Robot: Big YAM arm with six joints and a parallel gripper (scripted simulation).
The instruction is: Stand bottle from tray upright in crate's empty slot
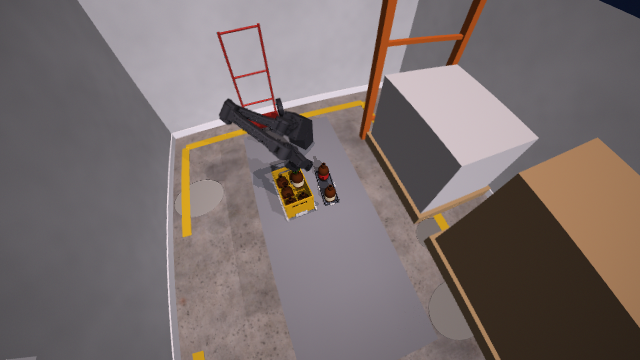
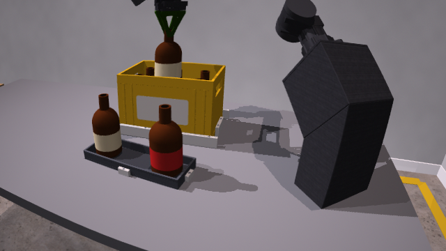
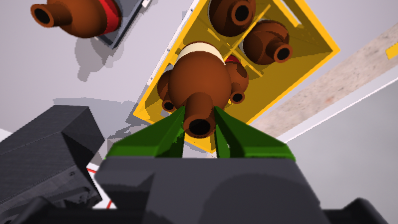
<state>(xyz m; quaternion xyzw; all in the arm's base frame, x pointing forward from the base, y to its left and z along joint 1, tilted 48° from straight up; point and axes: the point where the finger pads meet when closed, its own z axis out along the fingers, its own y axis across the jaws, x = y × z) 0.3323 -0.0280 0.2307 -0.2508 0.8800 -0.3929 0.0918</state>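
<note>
Now: hand 1 cm past the yellow crate, 4 cm to the left of it and 20 cm above it. Also, from my hand: dark tray: 6 cm ahead, 18 cm to the left, 27 cm below.
</note>
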